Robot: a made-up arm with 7 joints.
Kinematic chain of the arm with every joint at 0, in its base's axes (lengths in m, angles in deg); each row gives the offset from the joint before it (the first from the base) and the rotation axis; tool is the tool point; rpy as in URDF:
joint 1: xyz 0 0 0.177 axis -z
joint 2: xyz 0 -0.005 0.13 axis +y
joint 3: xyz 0 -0.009 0.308 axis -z
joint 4: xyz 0 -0.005 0.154 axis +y
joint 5: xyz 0 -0.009 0.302 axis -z
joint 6: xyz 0 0 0.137 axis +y
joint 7: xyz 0 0 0.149 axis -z
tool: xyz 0 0 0 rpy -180 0 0
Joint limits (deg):
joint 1: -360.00..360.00
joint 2: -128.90..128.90
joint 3: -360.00..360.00
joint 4: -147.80..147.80
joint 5: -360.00..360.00
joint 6: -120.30..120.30
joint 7: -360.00..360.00
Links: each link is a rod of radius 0.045 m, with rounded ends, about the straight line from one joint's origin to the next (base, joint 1, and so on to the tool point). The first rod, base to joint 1, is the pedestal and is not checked.
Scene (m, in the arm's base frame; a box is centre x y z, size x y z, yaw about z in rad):
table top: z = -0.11
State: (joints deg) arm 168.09 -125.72 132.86 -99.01 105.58 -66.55 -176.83
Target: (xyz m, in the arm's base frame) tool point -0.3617 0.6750 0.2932
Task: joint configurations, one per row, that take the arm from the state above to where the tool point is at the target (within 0.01 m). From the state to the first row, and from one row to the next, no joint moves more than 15 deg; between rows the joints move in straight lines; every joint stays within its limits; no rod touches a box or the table.
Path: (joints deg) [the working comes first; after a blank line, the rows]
Joints at the target: 78.99 -128.90 191.42 -80.86 105.95 -68.27 -176.83
Straight joint move there: clear.

1: 153.24 -126.25 142.62 -95.98 105.64 -66.84 -176.83
2: 138.39 -126.78 152.38 -92.96 105.70 -67.12 -176.83
3: 123.54 -127.31 162.14 -89.93 105.76 -67.41 -176.83
4: 108.69 -127.84 171.90 -86.91 105.82 -67.70 -176.83
5: 93.84 -128.37 181.66 -83.88 105.89 -67.99 -176.83
6: 78.99 -128.90 191.42 -80.86 105.95 -68.27 -176.83

